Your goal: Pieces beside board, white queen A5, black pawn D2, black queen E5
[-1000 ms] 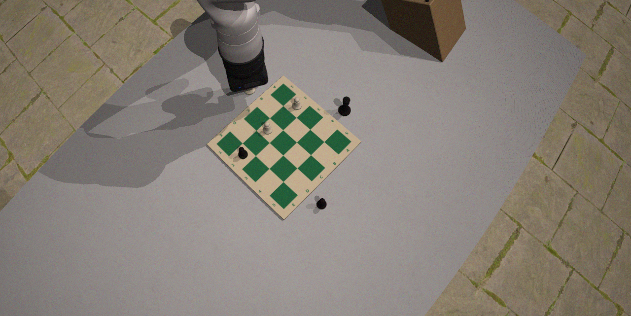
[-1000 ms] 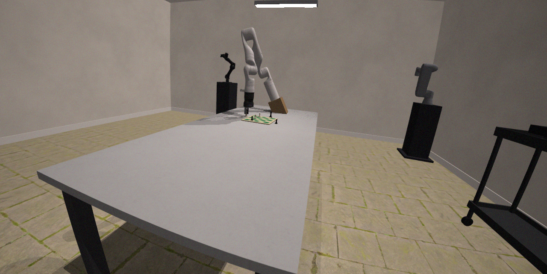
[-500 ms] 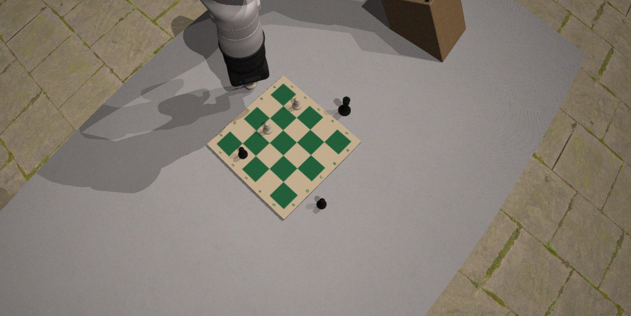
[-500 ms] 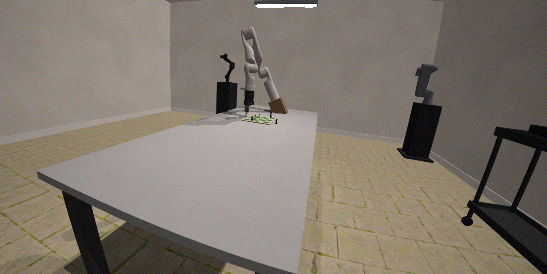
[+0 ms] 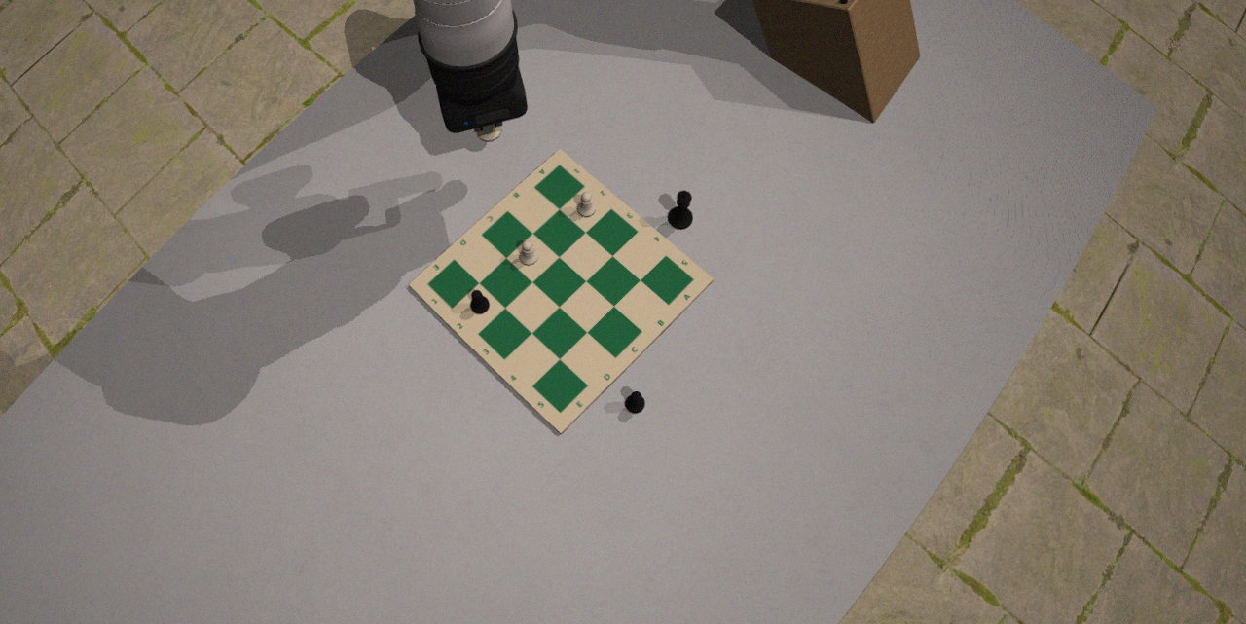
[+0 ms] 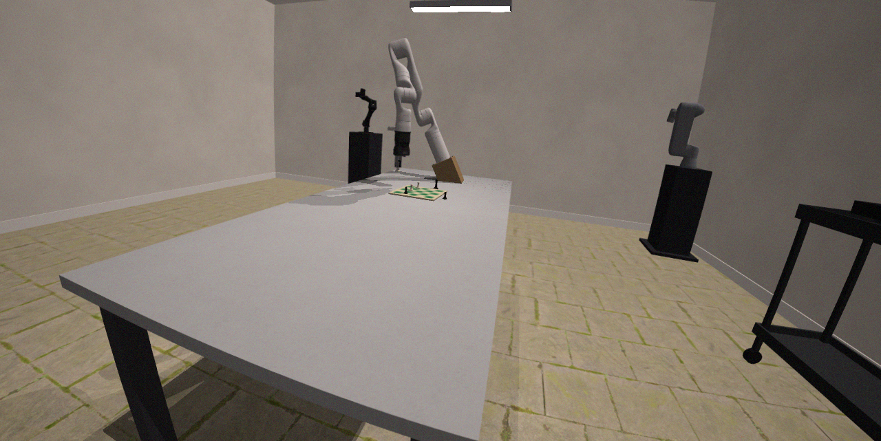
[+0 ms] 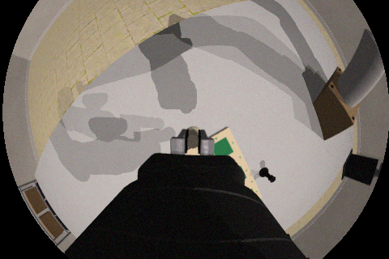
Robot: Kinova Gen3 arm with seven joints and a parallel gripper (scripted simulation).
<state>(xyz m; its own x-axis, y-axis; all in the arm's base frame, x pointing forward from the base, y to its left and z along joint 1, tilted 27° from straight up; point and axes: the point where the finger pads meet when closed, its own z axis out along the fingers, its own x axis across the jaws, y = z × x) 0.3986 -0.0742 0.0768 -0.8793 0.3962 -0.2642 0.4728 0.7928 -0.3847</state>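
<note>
Now: hand 10 cm past the black queen, 17 cm to the right of it and 9 cm above it. Also, from my hand: chessboard: 4 cm ahead, 14 cm to the left, 12 cm below; then white queen: 1 cm below.
</note>
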